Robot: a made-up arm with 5 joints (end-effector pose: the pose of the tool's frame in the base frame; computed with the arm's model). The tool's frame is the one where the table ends.
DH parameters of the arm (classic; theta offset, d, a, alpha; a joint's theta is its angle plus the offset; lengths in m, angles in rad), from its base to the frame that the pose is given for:
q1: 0 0.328 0 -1.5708
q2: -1.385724 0 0.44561 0
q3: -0.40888 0 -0.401 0
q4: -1.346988 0 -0.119 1.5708
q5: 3.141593 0.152 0 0
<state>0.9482 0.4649 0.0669 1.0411 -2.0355</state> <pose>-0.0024 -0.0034 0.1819 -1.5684 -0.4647 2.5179</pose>
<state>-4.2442 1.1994 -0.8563 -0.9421 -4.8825</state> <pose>-0.2591 0.5124 -0.0460 -2.5493 -0.0956 0.6091</pose>
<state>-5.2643 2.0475 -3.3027 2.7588 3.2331</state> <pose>0.3184 0.5170 -0.1115 -2.2055 -1.4573 -3.0618</pose>
Working (the frame after each row of the table, in the pose's form):
after q1: 0.0000 0.0000 0.3280 -1.5708 0.0000 1.0189
after q2: 0.1843 0.2993 0.0542 -1.5708 0.6618 1.0189
after q3: 0.3937 0.6394 0.0174 1.5708 -0.0918 -2.1227
after q4: 0.3979 0.6462 -0.1013 -3.1415 -1.5036 -2.1228

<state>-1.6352 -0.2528 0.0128 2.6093 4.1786</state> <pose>0.0027 0.0420 0.4398 -0.6978 -0.3629 -0.4649</pose>
Working (the frame after each row of the table, in the pose's form):
after q1: 0.0000 0.0000 0.3280 -1.5708 0.0000 -1.6352
after q2: 0.0019 0.0301 0.7726 1.5709 -1.5031 1.5063
after q3: -0.0096 -0.1489 0.4140 1.5708 -1.1070 1.5064
after q4: -0.0041 -0.0639 0.3309 0.0000 -0.7723 -1.6352

